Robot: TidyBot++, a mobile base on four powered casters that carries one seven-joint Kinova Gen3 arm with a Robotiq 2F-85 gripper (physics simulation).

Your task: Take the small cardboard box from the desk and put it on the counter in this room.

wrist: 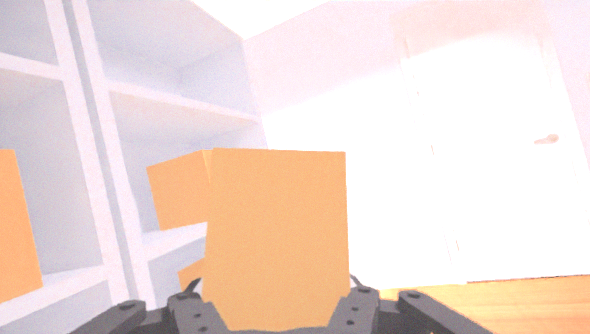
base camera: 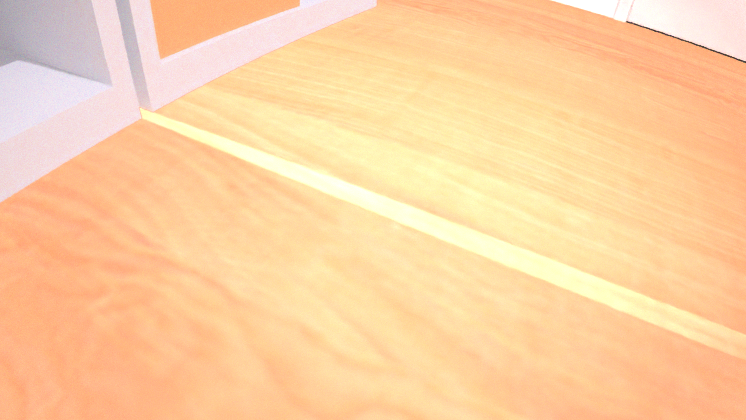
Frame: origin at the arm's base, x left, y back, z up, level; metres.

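Where they show: gripper, fingertip midpoint: point(wrist: 275, 283).
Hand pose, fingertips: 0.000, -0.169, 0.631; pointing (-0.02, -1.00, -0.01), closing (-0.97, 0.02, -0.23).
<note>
After its pixels a point has its place, as x, y, z.
The small cardboard box point(wrist: 277, 230) {-0.008, -0.126, 0.667} is a plain orange-tan block in the lower middle of the wrist view. My gripper point(wrist: 275, 283) {0.000, -0.169, 0.631} is shut on it, with one dark finger at each side of its lower part. The box stands up between the fingers and hides part of the shelves behind it. Neither the gripper nor the held box shows in the base camera view. The desk and the counter do not show in either view.
White shelving point(base camera: 130, 57) {0.383, -0.750, -0.299} point(wrist: 95, 125) {0.373, -0.745, 0.926} stands at the left, holding other orange boxes point(wrist: 182, 192) {0.322, -1.140, 0.725} point(wrist: 17, 225) {0.456, -0.582, 0.718} point(base camera: 219, 23) {0.278, -0.931, -0.296}. A white door point(wrist: 505, 165) {-1.652, -1.801, 0.406} is at the right. Wooden floor point(base camera: 417, 313) {-0.076, -0.351, -0.397} with a pale yellow strip point(base camera: 375, 200) lies before the base.
</note>
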